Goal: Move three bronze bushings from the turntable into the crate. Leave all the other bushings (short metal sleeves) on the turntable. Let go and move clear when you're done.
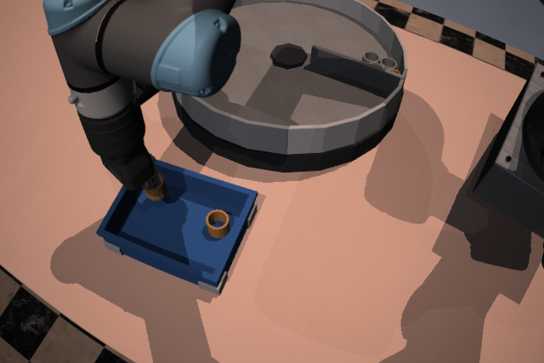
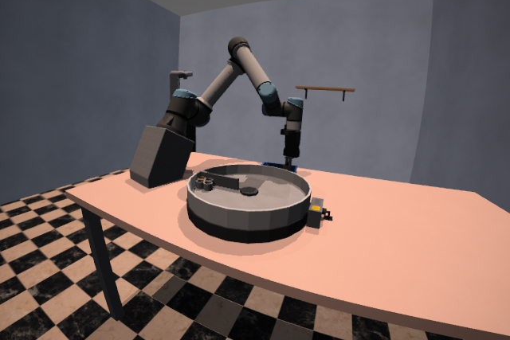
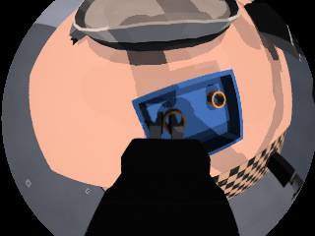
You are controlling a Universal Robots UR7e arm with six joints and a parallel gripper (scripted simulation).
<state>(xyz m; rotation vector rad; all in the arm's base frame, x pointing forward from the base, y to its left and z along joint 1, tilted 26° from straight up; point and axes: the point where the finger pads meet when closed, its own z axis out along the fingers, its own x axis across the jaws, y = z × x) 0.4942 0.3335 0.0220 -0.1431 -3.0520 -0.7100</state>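
Now: hand 6 cm past the blue crate, 1 cm to the right of it and 5 cm above it. Round my hand: grey turntable (34 cm to the right, 2 cm below).
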